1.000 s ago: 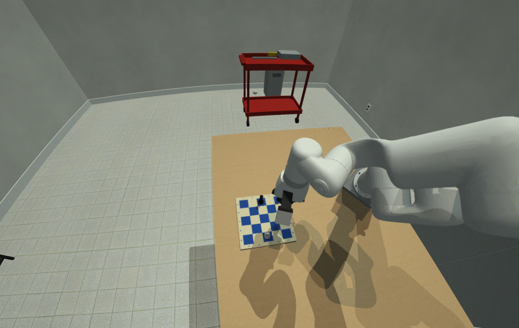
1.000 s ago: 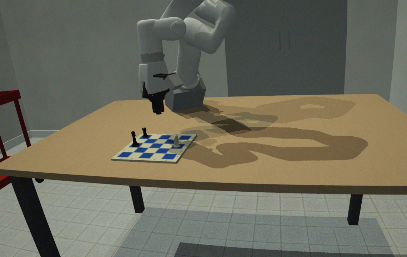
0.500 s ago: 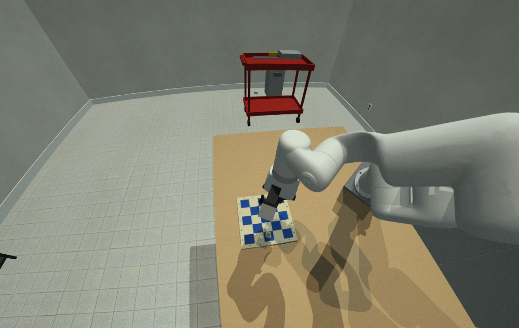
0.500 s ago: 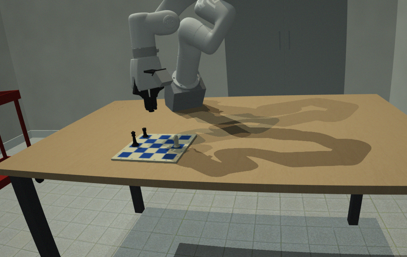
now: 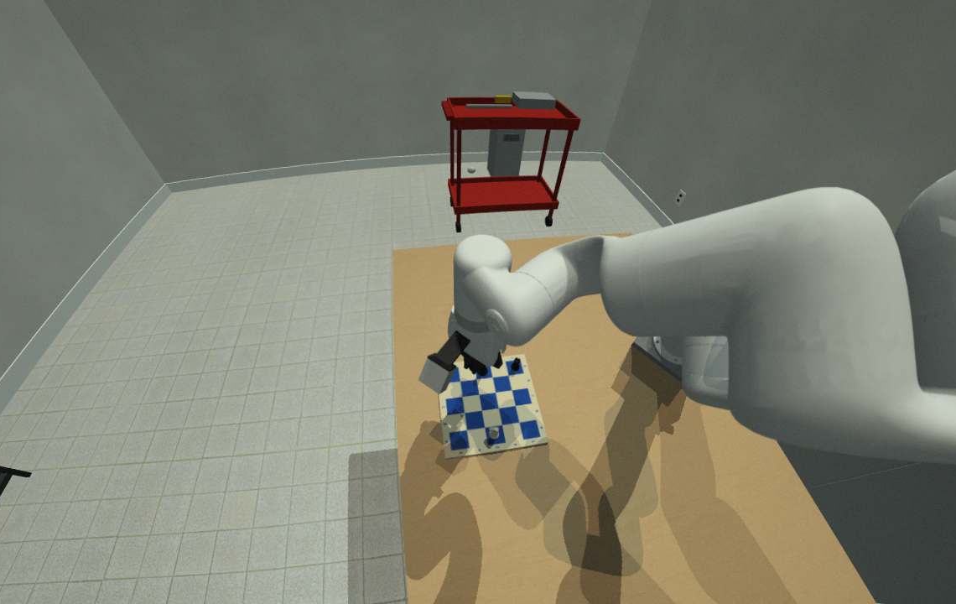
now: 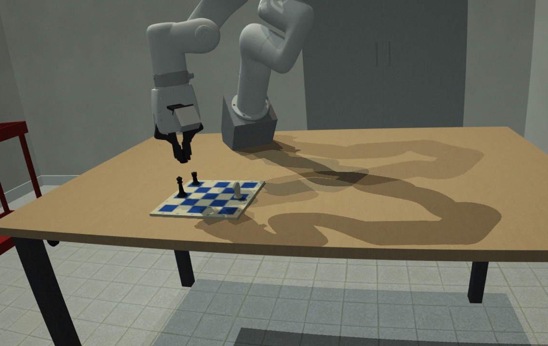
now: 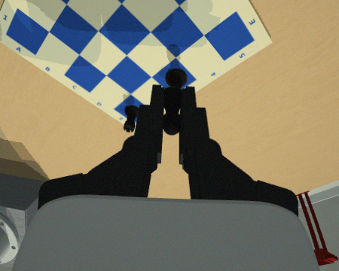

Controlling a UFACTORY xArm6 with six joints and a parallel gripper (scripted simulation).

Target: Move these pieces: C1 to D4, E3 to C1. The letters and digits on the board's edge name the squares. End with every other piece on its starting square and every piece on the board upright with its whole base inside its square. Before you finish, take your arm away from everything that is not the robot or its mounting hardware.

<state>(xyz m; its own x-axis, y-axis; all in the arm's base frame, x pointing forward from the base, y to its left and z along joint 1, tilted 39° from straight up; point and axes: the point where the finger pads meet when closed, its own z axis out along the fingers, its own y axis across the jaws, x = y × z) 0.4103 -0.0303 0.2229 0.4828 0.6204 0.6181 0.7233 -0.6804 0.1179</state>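
Now: hand 2 cm past the black piece, 4 cm to the left of it and 10 cm above it. Round my hand: white piece 5 cm behind, 10 cm to the left, 11 cm below; then blue-and-cream chessboard 4 cm behind, 3 cm to the left, 13 cm below.
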